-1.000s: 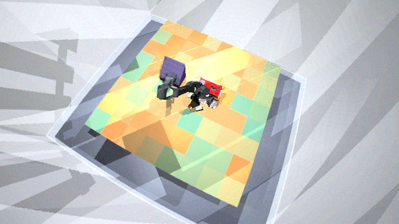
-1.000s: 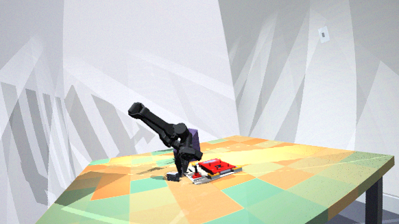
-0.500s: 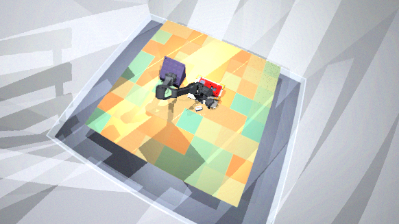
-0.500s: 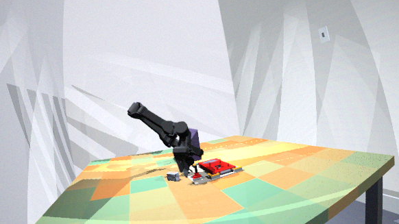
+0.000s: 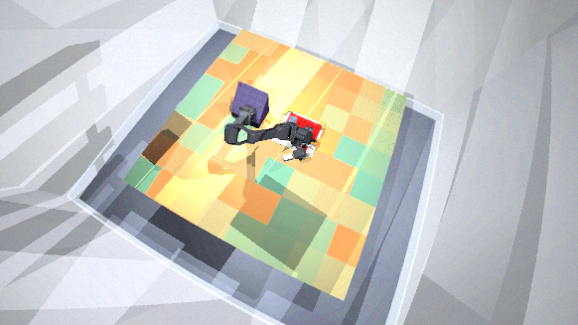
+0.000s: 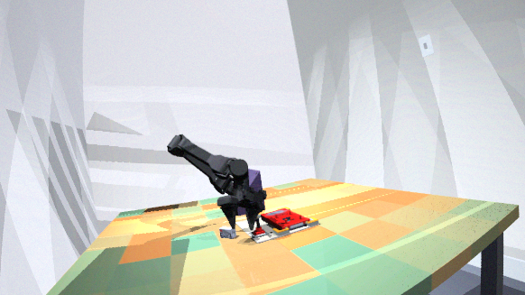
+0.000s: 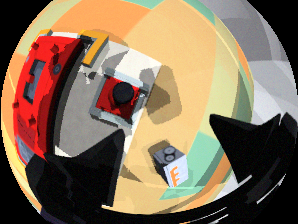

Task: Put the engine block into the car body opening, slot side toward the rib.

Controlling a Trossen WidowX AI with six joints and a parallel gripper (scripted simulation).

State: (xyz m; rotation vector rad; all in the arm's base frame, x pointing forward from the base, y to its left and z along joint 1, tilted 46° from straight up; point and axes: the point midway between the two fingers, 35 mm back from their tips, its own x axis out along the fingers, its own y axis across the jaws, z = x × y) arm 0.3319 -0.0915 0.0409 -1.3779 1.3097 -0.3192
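My gripper tip is 6 cm past the grey engine block, 4 cm to the left of it and 2 cm above it.
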